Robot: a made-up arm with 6 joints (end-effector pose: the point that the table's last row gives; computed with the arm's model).
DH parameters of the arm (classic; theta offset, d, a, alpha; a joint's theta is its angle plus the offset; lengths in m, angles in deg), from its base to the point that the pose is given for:
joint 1: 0 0.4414 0 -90
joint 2: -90 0 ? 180
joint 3: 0 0 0 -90
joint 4: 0 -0.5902 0 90
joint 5: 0 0.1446 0 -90
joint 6: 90 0 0 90
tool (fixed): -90 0 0 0
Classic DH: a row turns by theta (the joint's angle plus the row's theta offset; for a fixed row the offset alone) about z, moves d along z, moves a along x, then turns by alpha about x.
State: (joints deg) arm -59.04 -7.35 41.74 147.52 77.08 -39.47
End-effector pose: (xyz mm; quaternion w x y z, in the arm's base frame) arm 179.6 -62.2 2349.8 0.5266 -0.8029 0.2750 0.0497
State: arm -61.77 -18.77 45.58 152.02 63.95 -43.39
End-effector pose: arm -12.2 292.7 2350.3 0.4316 -0.8447 0.2682 -0.1681
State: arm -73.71 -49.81 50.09 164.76 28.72 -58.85
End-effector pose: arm -210.0 1216.0 1934.7 0.0908 -0.7716 0.0941 -0.6226
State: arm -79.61 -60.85 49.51 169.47 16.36 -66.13
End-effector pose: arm -125.8 1474.5 1678.8 0.0509 0.7184 0.0081 0.6938
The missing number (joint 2, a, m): 1.4232
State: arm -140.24 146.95 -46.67 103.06 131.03 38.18
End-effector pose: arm -109.3 -133.5 -749.4 0.5644 0.3947 -0.4220 -0.5895
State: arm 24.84 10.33 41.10 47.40 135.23 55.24
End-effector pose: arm 683.5 208.5 2234.9 0.0152 -0.0587 -0.9883 -0.1398
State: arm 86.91 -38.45 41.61 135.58 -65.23 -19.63
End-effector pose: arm -150.7 -875.9 2154.8 0.8954 -0.0145 -0.2875 -0.3396
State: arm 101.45 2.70 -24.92 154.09 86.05 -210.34
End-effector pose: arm -250.4 581.1 1645.4 0.3768 -0.4238 0.7708 0.2904
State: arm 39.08 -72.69 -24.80 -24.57 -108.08 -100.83
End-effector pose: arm -630.0 -681.0 1262.4 0.5574 0.4825 0.6727 -0.0621
